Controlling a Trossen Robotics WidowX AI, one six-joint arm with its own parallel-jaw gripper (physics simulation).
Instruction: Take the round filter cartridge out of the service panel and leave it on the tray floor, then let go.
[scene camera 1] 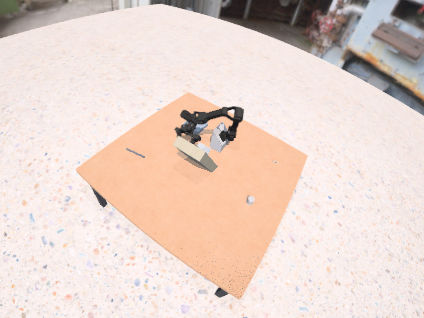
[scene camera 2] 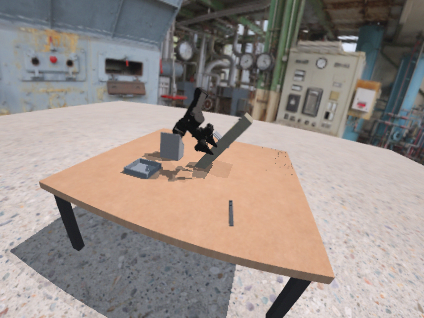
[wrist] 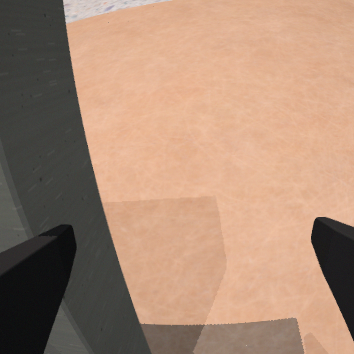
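The service panel [scene camera 1: 189, 151] [scene camera 2: 232, 134] [wrist: 42, 125] is a thick grey-green slab leaning at a slant over the table. A small pale part [scene camera 1: 204, 147] [scene camera 2: 217, 135] stands out from its arm-side face; I cannot tell whether it is the round filter cartridge. My gripper [scene camera 1: 187, 136] [scene camera 2: 213, 149] [wrist: 196, 235] is open and empty, close to the panel's arm-side face; in the wrist view the panel passes behind the left finger. The blue-grey tray [scene camera 1: 202, 127] [scene camera 2: 131, 170] lies on the table apart from the panel, partly behind the arm in scene camera 1.
A grey upright block [scene camera 1: 218, 139] [scene camera 2: 171, 146] stands by the arm. A thin dark bar [scene camera 1: 135, 153] [scene camera 2: 231, 213] lies on the table [scene camera 1: 150, 200] [scene camera 2: 165, 210] [wrist: 225, 125]. A small pale cylinder [scene camera 1: 250, 200] stands apart from the panel.
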